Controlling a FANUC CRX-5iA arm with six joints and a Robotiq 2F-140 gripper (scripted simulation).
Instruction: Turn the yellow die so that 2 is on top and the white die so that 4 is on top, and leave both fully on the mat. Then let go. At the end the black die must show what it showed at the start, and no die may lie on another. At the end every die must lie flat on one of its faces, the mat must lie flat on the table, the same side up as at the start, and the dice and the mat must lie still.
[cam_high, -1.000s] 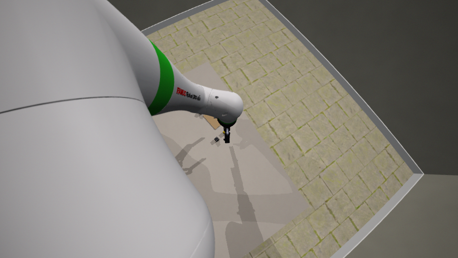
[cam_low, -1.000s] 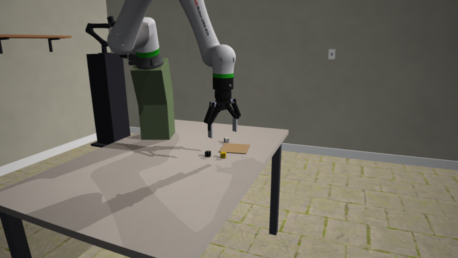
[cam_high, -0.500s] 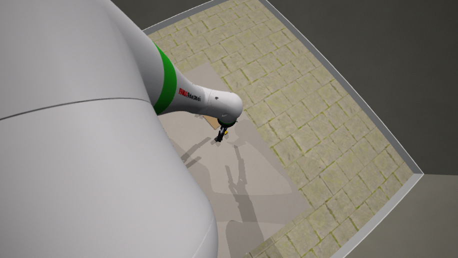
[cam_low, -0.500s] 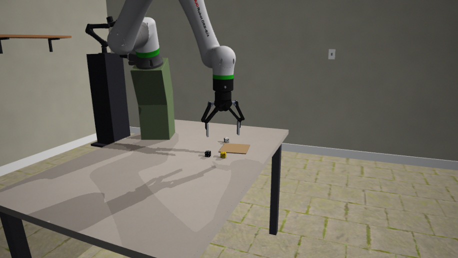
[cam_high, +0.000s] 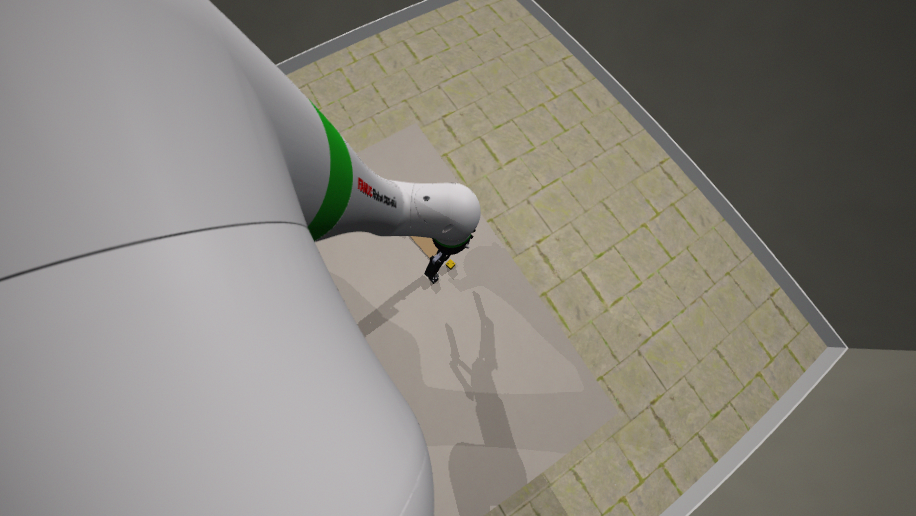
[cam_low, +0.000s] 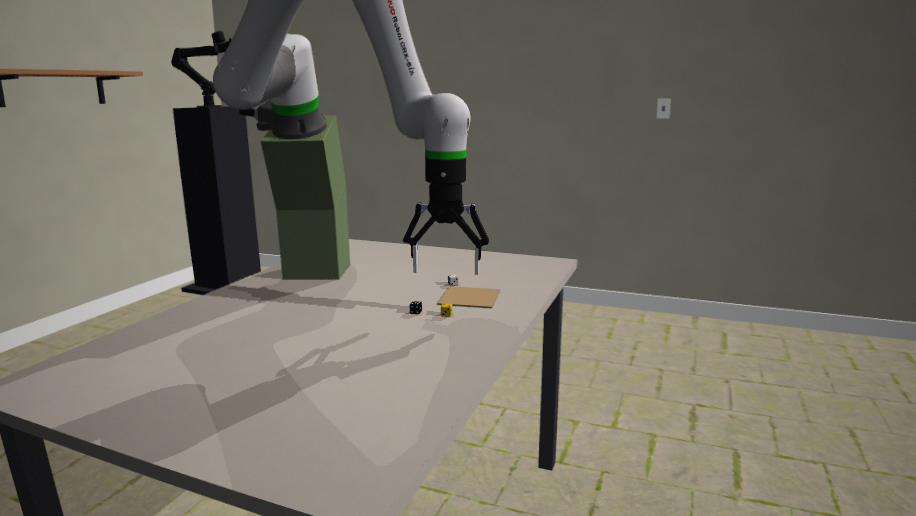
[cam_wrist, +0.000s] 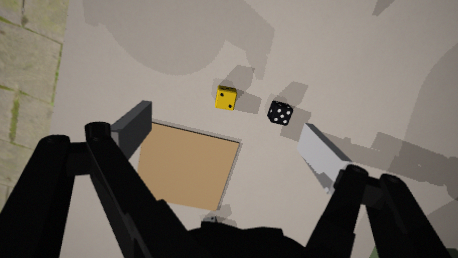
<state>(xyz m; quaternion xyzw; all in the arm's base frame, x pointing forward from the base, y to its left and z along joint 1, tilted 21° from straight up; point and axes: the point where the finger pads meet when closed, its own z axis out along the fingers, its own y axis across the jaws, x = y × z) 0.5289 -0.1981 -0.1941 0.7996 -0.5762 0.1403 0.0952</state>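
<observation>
The yellow die lies 110 mm below my hand. The rest, counted from my hand: tan mat 140 mm to the left, 120 mm below; white die 80 mm behind, 230 mm to the left, 110 mm below; black die 80 mm behind, 10 mm to the right, 110 mm below.
</observation>
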